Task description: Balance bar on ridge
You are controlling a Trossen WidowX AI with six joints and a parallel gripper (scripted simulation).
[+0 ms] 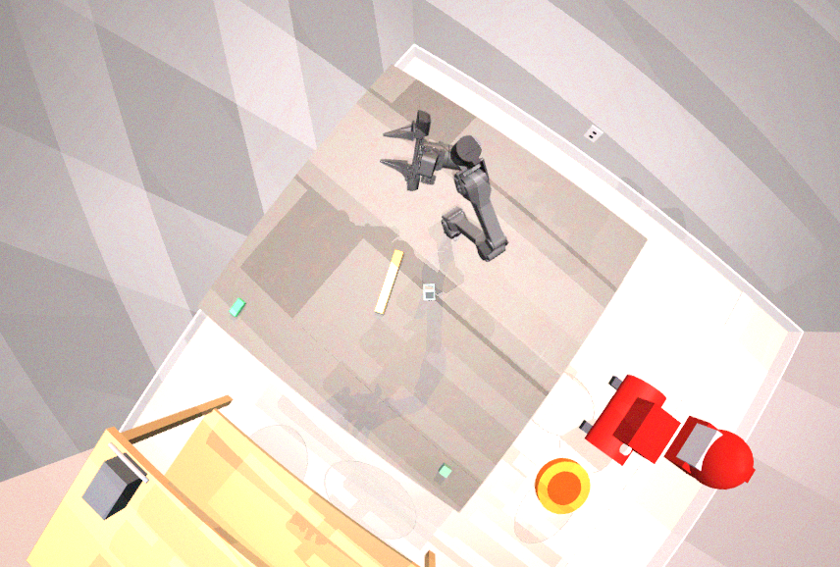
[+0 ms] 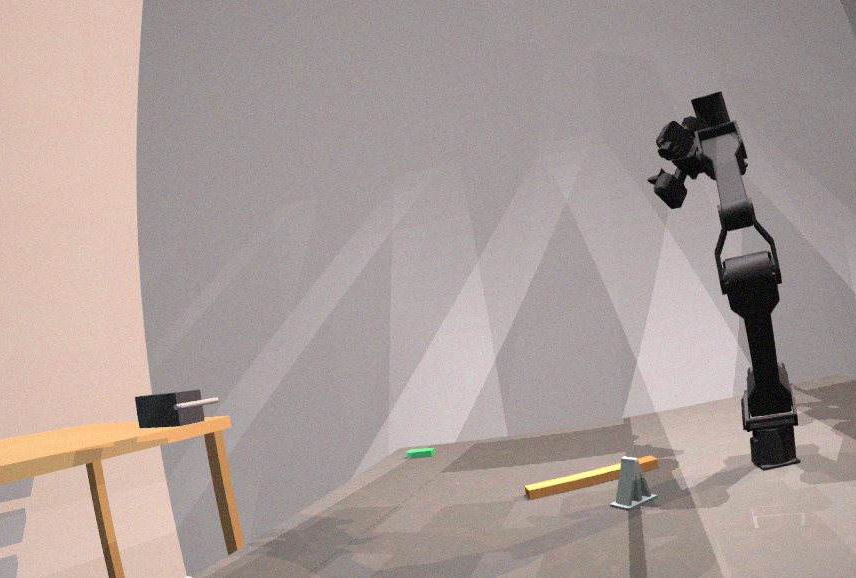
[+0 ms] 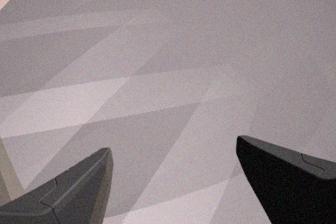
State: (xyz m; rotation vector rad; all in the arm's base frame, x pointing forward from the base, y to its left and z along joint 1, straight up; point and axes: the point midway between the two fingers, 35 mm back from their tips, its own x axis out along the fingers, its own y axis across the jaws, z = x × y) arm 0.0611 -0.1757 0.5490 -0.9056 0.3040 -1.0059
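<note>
Right now the orange bar is 22 cm ahead of my gripper tip, 12 cm to the left of it and 55 cm below it.
</note>
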